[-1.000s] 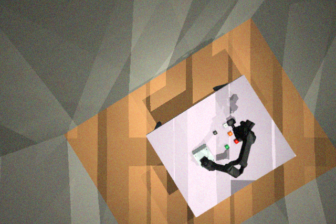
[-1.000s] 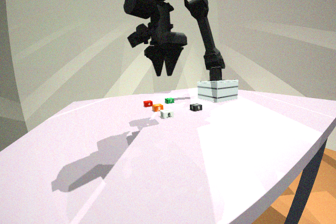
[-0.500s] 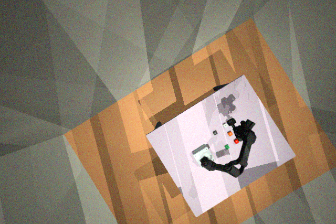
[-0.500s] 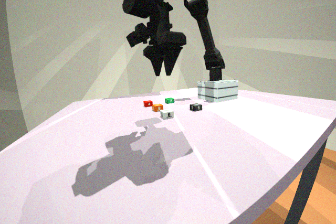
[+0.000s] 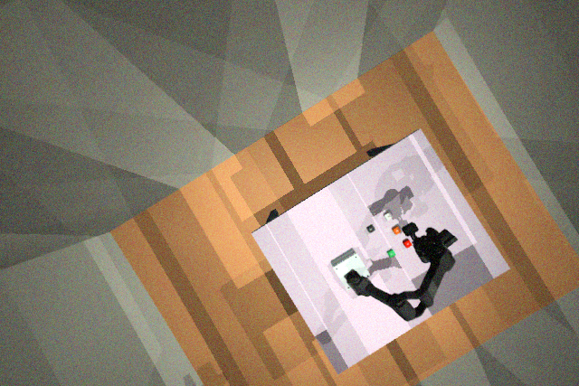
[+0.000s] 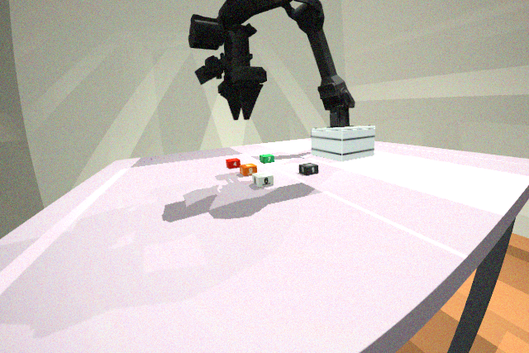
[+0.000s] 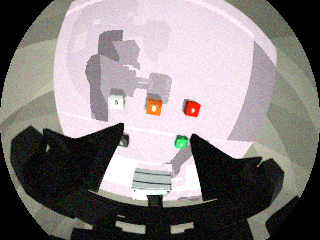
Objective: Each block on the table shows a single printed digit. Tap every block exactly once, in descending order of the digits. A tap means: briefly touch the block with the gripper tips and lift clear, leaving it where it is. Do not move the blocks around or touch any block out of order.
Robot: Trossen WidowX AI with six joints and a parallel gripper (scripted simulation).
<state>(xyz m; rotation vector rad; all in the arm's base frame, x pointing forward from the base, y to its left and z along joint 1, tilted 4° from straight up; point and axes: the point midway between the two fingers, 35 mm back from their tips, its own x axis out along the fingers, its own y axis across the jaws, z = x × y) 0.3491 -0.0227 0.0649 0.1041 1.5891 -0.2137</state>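
Now: the orange block 1 cm to the left of my gripper tip and 12 cm below it. Also, from my gripper tip: green block (11 cm behind, 6 cm to the right, 12 cm below); red block (1 cm behind, 8 cm to the right, 12 cm below); white block (1 cm ahead, 10 cm to the left, 12 cm below).
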